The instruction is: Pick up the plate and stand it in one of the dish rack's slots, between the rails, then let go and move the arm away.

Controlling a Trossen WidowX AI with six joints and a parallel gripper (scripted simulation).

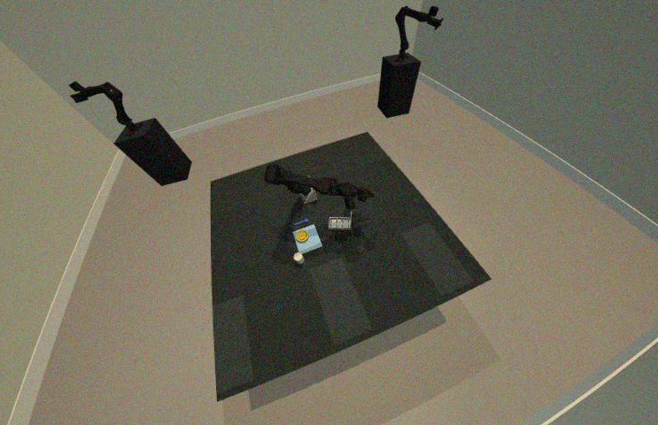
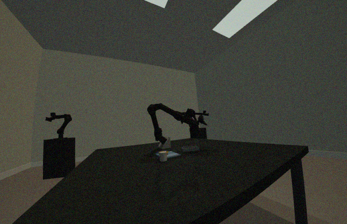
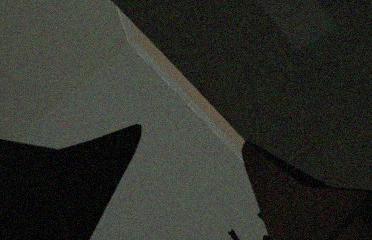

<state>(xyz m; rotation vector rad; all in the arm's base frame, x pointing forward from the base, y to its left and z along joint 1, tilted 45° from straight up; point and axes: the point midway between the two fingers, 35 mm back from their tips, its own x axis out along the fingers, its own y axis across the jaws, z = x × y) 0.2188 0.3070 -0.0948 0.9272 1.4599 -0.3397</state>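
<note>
The yellow plate is 5 cm ahead of my gripper tip, 40 cm to the right of it and 15 cm below it. Also, from my gripper tip: light blue mat (7 cm ahead, 38 cm to the right, 16 cm below); then white cup (18 cm ahead, 44 cm to the right, 14 cm below); then light grey dish rack (3 cm ahead, 18 cm to the right, 14 cm below).
</note>
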